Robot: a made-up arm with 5 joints. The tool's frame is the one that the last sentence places.
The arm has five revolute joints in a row. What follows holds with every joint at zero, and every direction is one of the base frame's.
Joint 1 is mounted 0.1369 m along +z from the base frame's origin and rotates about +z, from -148.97 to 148.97 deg.
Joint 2 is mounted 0.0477 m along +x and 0.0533 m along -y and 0.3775 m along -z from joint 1 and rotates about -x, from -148.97 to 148.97 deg.
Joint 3 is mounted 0.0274 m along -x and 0.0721 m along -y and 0.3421 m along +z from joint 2 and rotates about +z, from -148.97 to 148.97 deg.
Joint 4 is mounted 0.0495 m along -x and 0.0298 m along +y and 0.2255 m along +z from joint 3 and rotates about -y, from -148.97 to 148.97 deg.
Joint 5 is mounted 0.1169 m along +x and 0.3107 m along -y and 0.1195 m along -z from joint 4 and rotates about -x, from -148.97 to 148.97 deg.
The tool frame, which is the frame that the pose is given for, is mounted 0.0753 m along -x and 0.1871 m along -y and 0.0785 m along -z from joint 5; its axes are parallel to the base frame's.
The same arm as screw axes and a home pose.
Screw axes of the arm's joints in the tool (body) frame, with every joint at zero. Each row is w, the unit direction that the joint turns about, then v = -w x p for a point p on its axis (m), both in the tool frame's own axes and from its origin. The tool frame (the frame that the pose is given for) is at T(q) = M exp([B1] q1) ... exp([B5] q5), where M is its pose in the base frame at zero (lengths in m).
B1 = (0, 0, 1, 0.5934, 0.0124, 0.0000)
B2 = (-1, 0, 0, 0.0000, 0.3696, 0.5401)
B3 = (0, 0, 1, 0.4680, -0.0079, 0.0000)
B4 = (0, -1, 0, 0.1980, 0.0000, 0.0416)
B5 = (-1, 0, 0, 0.0000, -0.0785, 0.1871)
M: xyz 0.0124 -0.5934 0.1290 (m) quaternion w x y z 1 0 0 0
Joint limits (rad, base to tool): -2.6000..2.6000 -2.6000..2.6000 -2.6000..2.6000 -2.6000..2.6000 -2.6000..2.6000

